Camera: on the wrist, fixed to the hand. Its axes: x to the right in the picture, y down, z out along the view.
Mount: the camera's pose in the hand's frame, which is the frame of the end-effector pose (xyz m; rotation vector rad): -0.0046 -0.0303 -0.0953 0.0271 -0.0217 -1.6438
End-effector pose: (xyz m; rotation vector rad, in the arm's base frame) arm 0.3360 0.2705 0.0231 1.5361 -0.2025 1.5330
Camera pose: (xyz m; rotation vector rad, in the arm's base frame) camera 0.2886 0.3501 -0.0148 1.0812 0.8798 0.1751
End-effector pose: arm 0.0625 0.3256 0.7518 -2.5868 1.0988 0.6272
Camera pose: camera 0.1090 0.3113 0.8393 -2.3809 -1.0649 0.1499
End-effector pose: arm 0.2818 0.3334 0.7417 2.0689 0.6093 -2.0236
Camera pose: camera 0.3563 0.3987 0.7560 -0.7899 -1.5893 1.3403
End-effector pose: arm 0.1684 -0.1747 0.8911 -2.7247 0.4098 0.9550
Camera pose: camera 0.2296 -0.1741 0.9703 -1.9110 -1.5243 0.3834
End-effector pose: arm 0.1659 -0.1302 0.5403 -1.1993 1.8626 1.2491
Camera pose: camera 0.1963 -0.2211 0.5690 -1.9148 0.3521 0.2349
